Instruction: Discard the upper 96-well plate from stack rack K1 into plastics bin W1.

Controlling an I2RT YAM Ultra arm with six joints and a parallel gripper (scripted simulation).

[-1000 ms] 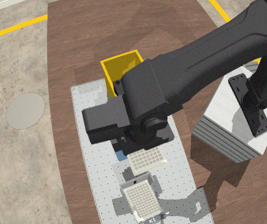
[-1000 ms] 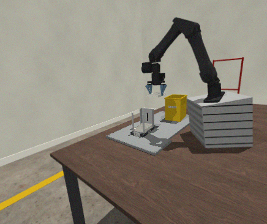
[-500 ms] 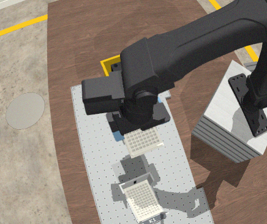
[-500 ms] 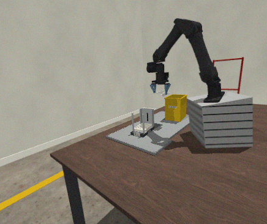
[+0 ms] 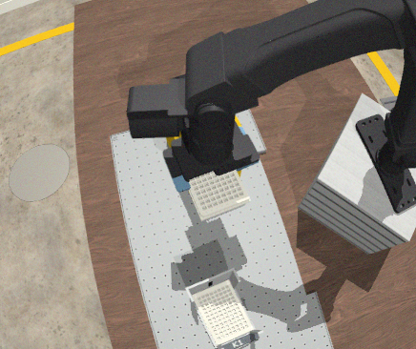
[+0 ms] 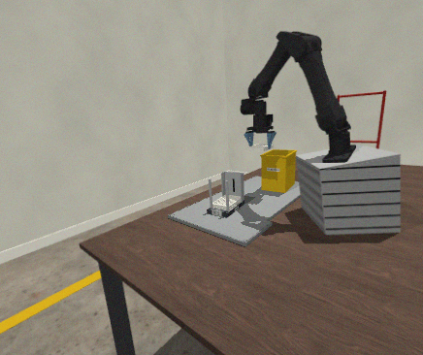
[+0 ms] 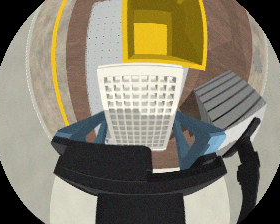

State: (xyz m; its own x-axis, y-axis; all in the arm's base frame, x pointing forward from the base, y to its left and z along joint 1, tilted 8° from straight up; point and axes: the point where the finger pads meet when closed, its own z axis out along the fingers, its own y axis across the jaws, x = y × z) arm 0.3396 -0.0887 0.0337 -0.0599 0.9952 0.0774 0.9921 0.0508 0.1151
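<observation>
Right now the yellow plastics bin W1 is 30 mm behind my hand, 150 mm to the right of it and 140 mm below it.
</observation>
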